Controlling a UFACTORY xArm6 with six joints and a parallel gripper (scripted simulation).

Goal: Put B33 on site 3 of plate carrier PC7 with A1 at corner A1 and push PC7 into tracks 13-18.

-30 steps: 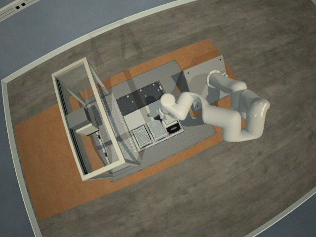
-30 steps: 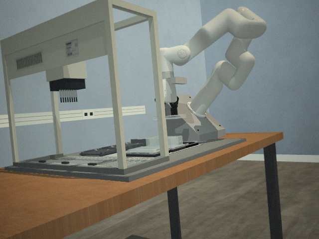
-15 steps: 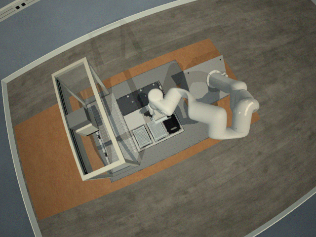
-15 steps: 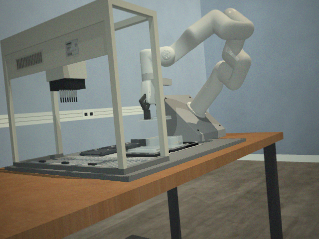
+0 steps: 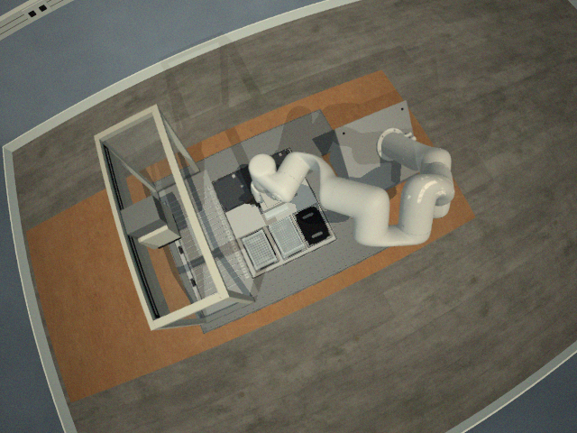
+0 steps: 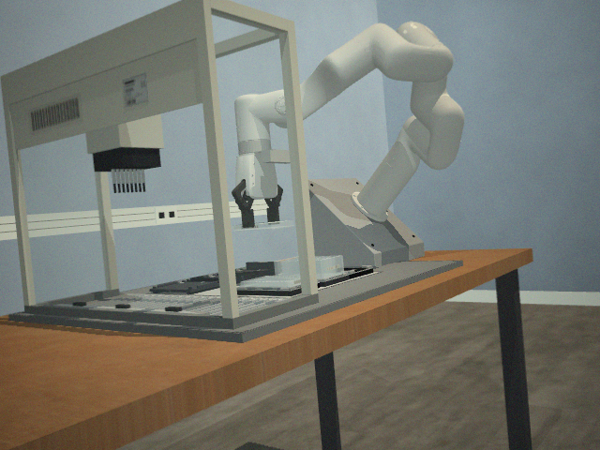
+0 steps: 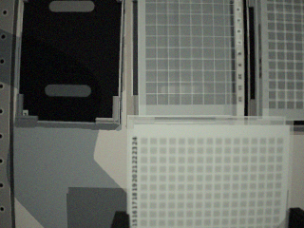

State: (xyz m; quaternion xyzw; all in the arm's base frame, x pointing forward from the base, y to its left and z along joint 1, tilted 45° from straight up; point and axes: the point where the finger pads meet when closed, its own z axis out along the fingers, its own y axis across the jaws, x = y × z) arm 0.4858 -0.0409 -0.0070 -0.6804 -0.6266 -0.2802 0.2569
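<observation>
Now: hand 14 cm to the left of the plate carrier PC7 and 13 cm above it. From my hand the other things lie so: 384-well plate B33 (1 cm below); then 96-well plate B38 (12 cm ahead, 11 cm to the left, 12 cm below); then deep-well block B83 (1 cm ahead, 12 cm to the left, 11 cm below).
</observation>
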